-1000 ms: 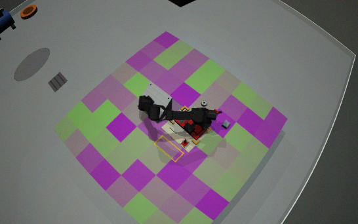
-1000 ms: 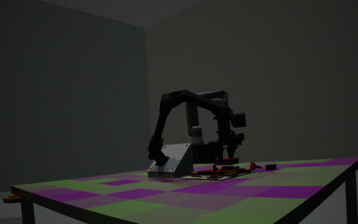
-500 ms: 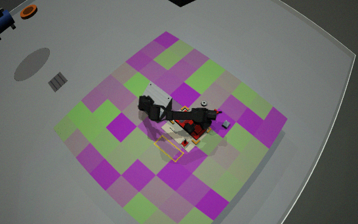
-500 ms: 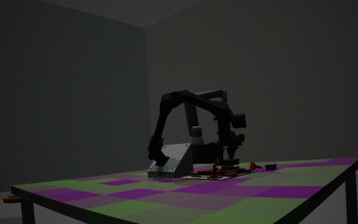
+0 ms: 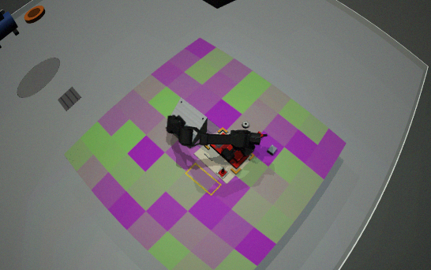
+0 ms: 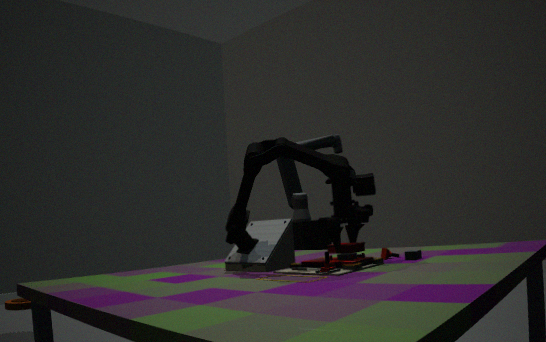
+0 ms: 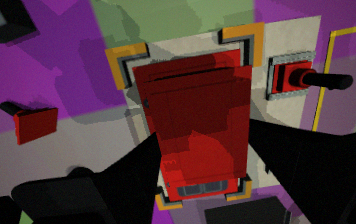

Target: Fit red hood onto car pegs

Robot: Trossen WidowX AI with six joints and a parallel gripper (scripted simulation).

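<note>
The grey engine block lies 10 mm to the left of my gripper tip and 30 mm below it. From my gripper tip the other things lie so: red hood (10 mm above); then beige jig (40 mm behind, 20 mm to the right, 40 mm below).
</note>
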